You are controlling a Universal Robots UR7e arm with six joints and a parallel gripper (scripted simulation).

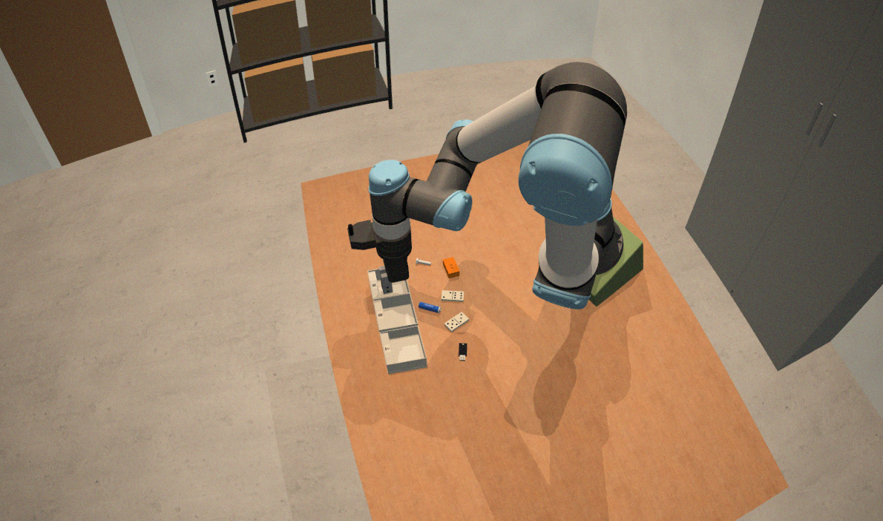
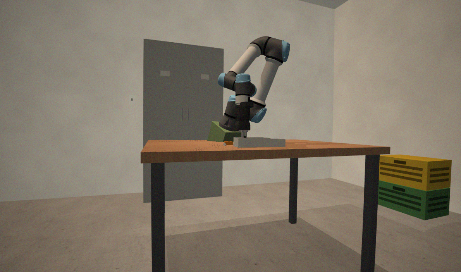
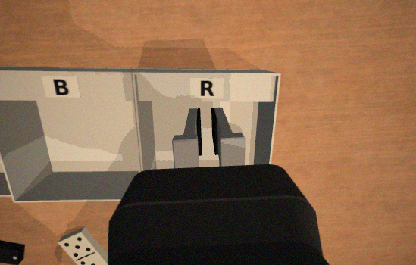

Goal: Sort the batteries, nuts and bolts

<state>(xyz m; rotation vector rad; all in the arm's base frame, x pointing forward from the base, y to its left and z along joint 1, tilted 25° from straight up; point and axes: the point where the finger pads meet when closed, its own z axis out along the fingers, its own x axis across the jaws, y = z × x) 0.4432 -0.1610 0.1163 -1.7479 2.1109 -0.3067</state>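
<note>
Right now the grey bin row is 1 cm ahead of my hand, 8 cm to the left of it and 1 cm below it. The rest, counted from my hand: blue cylindrical battery: 7 cm behind, 8 cm to the left, 3 cm below; then grey bolt: 11 cm behind, 5 cm to the right, 3 cm below; then orange 9 V battery: 16 cm behind, 1 cm to the right, 3 cm below.
</note>
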